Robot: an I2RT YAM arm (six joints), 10 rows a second.
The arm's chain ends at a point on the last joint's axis. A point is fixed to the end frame.
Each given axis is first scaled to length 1.
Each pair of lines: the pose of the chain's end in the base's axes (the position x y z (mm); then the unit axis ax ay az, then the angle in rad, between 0 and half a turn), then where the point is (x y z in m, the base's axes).
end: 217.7 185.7 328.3 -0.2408 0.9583 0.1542 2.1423
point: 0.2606 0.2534 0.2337
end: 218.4 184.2 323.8 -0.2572 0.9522 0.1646 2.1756
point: 0.2560 0.2531 0.2278
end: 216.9 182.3 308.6 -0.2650 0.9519 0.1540 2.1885
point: 0.2536 0.2489 0.2106
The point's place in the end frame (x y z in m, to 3 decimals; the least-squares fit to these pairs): 0.047 0.036 0.109
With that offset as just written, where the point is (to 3 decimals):
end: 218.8 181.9 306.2 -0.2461 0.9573 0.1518 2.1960
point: 0.256 0.248 0.208
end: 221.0 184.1 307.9 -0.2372 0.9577 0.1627 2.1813
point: 0.259 0.253 0.212
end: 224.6 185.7 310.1 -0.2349 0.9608 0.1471 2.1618
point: 0.267 0.252 0.214
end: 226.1 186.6 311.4 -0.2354 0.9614 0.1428 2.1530
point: 0.269 0.252 0.215
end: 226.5 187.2 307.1 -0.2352 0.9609 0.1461 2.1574
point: 0.269 0.253 0.211
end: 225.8 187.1 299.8 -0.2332 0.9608 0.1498 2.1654
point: 0.267 0.254 0.204
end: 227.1 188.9 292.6 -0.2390 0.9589 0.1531 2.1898
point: 0.265 0.256 0.195
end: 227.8 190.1 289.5 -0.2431 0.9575 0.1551 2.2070
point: 0.264 0.257 0.191
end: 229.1 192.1 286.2 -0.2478 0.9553 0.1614 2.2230
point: 0.263 0.260 0.188
